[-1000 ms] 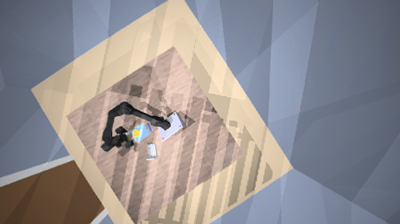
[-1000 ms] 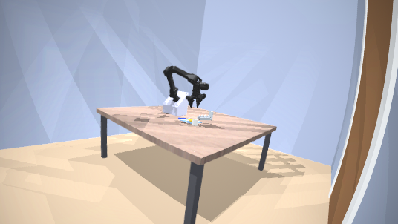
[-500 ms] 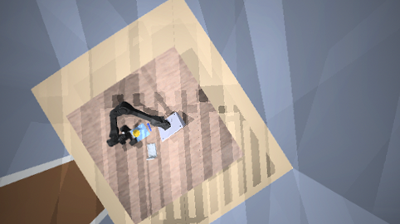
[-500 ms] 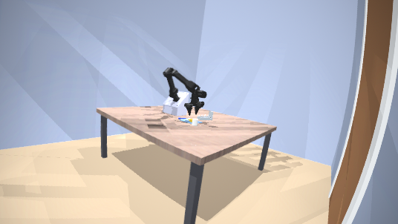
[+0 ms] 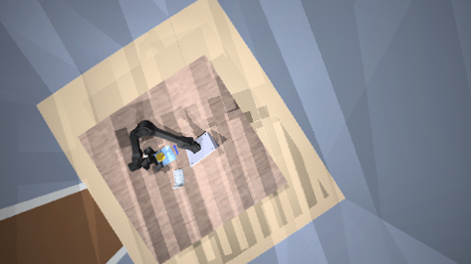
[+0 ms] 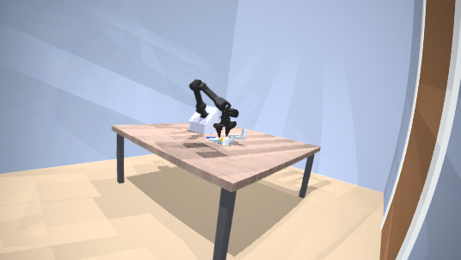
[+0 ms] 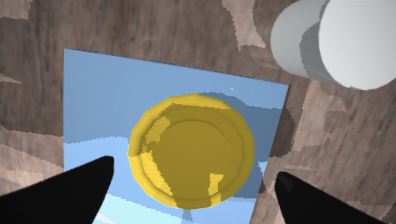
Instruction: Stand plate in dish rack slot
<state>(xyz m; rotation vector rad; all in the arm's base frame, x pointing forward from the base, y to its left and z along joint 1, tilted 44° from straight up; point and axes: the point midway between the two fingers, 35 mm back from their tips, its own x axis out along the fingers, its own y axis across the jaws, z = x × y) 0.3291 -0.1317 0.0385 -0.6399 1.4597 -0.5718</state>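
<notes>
Right now my gripper tip is 20 mm above the yellow plate. Round my gripper tip: blue spoon: 140 mm behind, 30 mm below, 20 mm to the left; pale grey cup: 70 mm ahead, 60 mm to the right, 10 mm below; grey dish rack: 230 mm to the left, 40 mm behind, 10 mm below.
</notes>
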